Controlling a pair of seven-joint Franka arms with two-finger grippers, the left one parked.
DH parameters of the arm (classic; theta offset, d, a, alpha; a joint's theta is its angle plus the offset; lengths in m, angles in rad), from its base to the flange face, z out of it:
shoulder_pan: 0 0.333 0 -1.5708
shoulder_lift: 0 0 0 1.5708
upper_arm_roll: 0 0.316 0.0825 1.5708
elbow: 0 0 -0.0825 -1.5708
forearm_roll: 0 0.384 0 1.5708
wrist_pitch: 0 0 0.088 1.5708
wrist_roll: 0 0.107 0 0
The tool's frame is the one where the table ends.
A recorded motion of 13 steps. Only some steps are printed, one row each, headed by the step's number.
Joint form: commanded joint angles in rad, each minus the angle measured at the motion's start. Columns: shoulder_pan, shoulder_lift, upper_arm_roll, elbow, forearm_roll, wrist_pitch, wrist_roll.
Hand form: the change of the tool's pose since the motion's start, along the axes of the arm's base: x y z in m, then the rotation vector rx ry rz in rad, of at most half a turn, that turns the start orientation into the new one. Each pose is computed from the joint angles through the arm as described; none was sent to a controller.
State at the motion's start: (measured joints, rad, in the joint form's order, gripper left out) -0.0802 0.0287 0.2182 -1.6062 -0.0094 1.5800 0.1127
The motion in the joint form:
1: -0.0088 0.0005 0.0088 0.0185 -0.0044 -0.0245 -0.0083
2: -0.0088 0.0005 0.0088 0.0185 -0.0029 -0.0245 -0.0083
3: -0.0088 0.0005 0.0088 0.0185 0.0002 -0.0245 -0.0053
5: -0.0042 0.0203 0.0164 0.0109 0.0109 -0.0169 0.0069
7: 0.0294 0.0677 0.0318 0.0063 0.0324 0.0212 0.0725
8: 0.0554 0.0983 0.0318 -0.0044 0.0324 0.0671 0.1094
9: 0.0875 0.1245 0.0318 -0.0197 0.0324 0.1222 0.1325
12: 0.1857 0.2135 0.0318 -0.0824 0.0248 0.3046 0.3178
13: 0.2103 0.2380 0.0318 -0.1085 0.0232 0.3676 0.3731
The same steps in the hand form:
1: -0.0016 -0.0009 0.0064 -0.0044 0.0059 0.0083
2: -0.0016 -0.0007 0.0064 -0.0029 0.0061 0.0082
3: -0.0017 -0.0004 0.0064 0.0000 0.0065 0.0051
5: 0.0028 0.0071 -0.0073 0.0117 0.0276 0.0046
7: 0.0130 0.0367 -0.0327 0.0373 0.0464 -0.0147
8: 0.0208 0.0522 -0.0515 0.0423 0.0435 -0.0273
9: 0.0262 0.0718 -0.0696 0.0497 0.0321 -0.0204
12: 0.0340 0.1335 -0.1376 0.0603 0.0112 -0.1132
13: 0.0335 0.1494 -0.1595 0.0662 0.0030 -0.1461

